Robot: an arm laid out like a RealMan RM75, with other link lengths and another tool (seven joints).
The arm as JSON. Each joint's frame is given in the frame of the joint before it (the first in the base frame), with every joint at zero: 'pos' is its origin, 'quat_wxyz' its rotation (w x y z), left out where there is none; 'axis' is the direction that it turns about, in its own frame. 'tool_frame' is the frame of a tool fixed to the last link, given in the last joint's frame.
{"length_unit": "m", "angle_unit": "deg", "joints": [
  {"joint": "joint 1", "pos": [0.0, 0.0, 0.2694], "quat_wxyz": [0.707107, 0.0, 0.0, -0.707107], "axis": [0.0, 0.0, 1.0]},
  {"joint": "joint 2", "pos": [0.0, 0.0, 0.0], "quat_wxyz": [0.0, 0.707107, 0.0, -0.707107], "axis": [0.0, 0.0, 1.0]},
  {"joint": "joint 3", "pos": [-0.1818, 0.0, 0.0], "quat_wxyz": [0.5, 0.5, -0.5, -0.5], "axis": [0.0, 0.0, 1.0]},
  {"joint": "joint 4", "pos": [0.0, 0.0, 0.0], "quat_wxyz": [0.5, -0.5, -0.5, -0.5], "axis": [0.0, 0.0, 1.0]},
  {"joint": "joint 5", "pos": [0.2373, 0.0, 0.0], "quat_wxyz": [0.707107, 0.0, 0.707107, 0.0], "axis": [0.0, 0.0, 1.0]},
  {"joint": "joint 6", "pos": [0.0, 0.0, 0.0], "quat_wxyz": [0.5, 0.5, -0.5, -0.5], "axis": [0.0, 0.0, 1.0]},
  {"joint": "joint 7", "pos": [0.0, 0.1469, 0.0], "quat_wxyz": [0.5, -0.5, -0.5, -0.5], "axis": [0.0, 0.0, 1.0]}
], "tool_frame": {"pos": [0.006, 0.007, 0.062], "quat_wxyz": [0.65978, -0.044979, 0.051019, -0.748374]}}
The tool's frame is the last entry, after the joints.
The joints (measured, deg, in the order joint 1, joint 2, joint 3, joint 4, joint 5, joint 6, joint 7), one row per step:
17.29 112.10 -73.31 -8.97 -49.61 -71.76 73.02
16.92 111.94 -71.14 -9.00 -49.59 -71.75 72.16
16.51 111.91 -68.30 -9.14 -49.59 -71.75 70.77
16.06 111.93 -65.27 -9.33 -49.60 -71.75 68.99
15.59 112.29 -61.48 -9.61 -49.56 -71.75 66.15
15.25 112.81 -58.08 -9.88 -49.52 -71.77 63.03
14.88 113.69 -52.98 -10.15 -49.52 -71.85 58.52
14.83 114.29 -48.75 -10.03 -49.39 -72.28 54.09
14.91 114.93 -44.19 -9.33 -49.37 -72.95 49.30
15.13 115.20 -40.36 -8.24 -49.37 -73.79 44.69
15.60 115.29 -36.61 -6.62 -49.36 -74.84 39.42
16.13 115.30 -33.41 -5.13 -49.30 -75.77 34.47
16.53 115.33 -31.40 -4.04 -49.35 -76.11 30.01
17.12 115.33 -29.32 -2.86 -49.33 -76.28 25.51
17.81 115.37 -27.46 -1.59 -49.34 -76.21 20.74
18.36 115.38 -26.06 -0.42 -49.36 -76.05 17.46
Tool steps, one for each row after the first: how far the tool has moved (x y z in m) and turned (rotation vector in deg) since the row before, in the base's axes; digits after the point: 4 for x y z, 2 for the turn. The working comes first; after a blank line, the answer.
Tool pose at each row, in the base's axes (x y z in m, rotation vector in deg; the steps are taken from these numbers as rounded here):
0.3037 0.3185 0.0136 -120.30 64.64 58.24
0.3083 0.3209 0.0223 -118.11 63.57 58.40
0.3128 0.3240 0.0329 -115.47 61.85 58.56
0.3178 0.3266 0.0440 -112.78 59.75 58.44
0.3225 0.3294 0.0562 -109.62 56.73 58.04
0.3260 0.3314 0.0660 -107.00 53.67 57.26
0.3313 0.3330 0.0795 -102.98 49.66 55.92
0.3351 0.3336 0.0910 -99.85 45.87 54.28
0.3396 0.3322 0.1006 -96.52 42.52 52.34
0.3434 0.3300 0.1081 -93.93 39.52 50.14
0.3463 0.3277 0.1140 -91.64 36.35 47.48
0.3480 0.3262 0.1188 -89.72 33.46 44.81
0.3494 0.3255 0.1198 -88.91 31.15 41.83
0.3505 0.3258 0.1207 -88.00 29.04 38.82
0.3512 0.3269 0.1194 -87.46 27.08 35.51
0.3520 0.3275 0.1172 -87.05 26.17 33.28

0.0046 0.0024 0.0087 2.20 -0.26 -0.71
0.0045 0.0031 0.0106 2.90 -0.47 -0.66
0.0050 0.0026 0.0111 3.14 -0.79 -0.61
0.0047 0.0028 0.0122 3.98 -1.31 -0.53
0.0035 0.0020 0.0098 3.59 -1.63 -0.33
0.0053 0.0016 0.0135 5.14 -2.30 -0.83
0.0038 0.0006 0.0115 4.32 -2.51 -0.56
0.0045 -0.0014 0.0096 4.24 -2.50 -0.97
0.0038 -0.0022 0.0075 3.45 -2.63 -0.90
0.0029 -0.0023 0.0059 3.24 -3.10 -0.91
0.0017 -0.0015 0.0048 2.77 -3.05 -0.88
0.0014 -0.0007 0.0010 1.52 -3.13 -0.92
0.0011 0.0003 0.0009 1.48 -3.04 -1.06
0.0007 0.0011 -0.0013 1.04 -3.22 -1.19
0.0008 0.0006 -0.0022 0.57 -1.92 -1.04

